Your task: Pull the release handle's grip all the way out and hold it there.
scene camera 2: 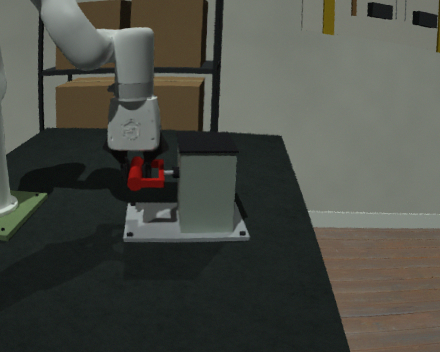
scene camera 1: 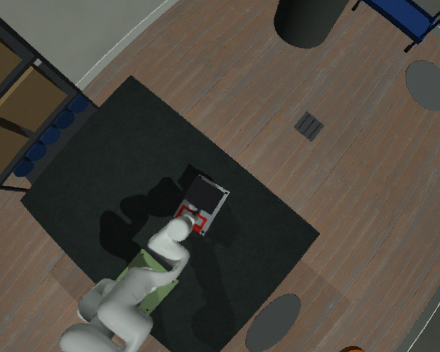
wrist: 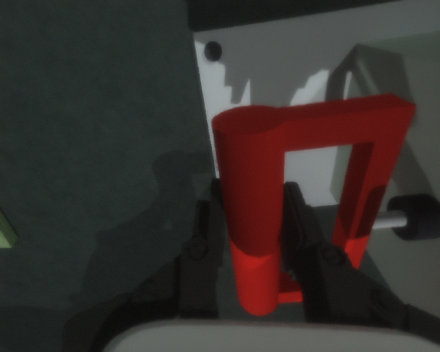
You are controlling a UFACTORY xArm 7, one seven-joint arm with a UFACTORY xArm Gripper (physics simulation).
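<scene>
The release handle's red grip (scene camera 1: 185, 208) (scene camera 2: 134, 182) (wrist: 250, 175) is a thick round bar on a rectangular red frame. A thin metal rod (scene camera 2: 169, 172) (wrist: 391, 220) joins the frame to a black collar on the pale grey-green housing (scene camera 2: 207, 192); a short length of rod shows. My gripper (scene camera 2: 136, 172) (wrist: 250, 199) points down with one finger on each side of the round bar, the right one inside the frame's opening. It is shut on the grip. In scene camera 1 the arm hides the fingers and part of the frame.
The housing has a black top (scene camera 1: 206, 194) and stands on a light base plate (scene camera 2: 150, 235) bolted at its corners, on a dark mat (scene camera 1: 135, 110). The arm's green mounting plate (scene camera 1: 165, 291) is at the near side. A shelf rack (scene camera 2: 217, 75) with cardboard boxes stands behind.
</scene>
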